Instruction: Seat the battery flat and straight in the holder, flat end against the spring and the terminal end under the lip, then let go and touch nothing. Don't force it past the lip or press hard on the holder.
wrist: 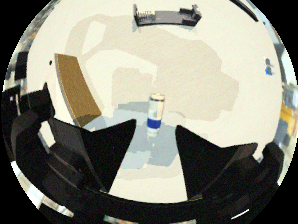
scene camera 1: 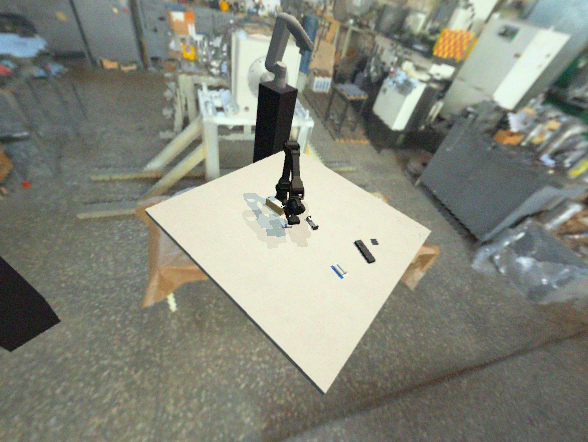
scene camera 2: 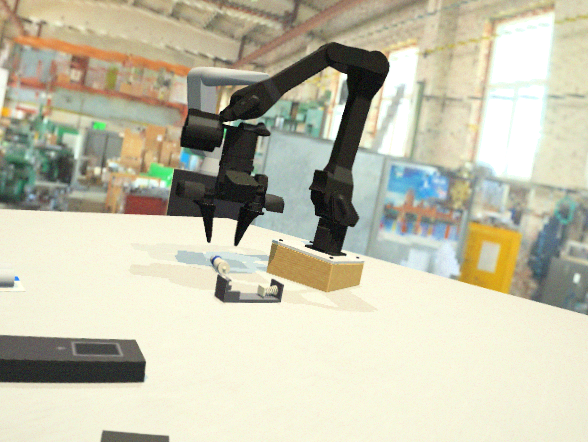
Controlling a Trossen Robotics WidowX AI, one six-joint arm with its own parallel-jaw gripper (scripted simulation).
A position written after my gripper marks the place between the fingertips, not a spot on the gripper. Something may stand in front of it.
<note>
I see my gripper (scene camera 2: 222, 244).
My gripper shows as well in the wrist view (wrist: 156, 125).
</note>
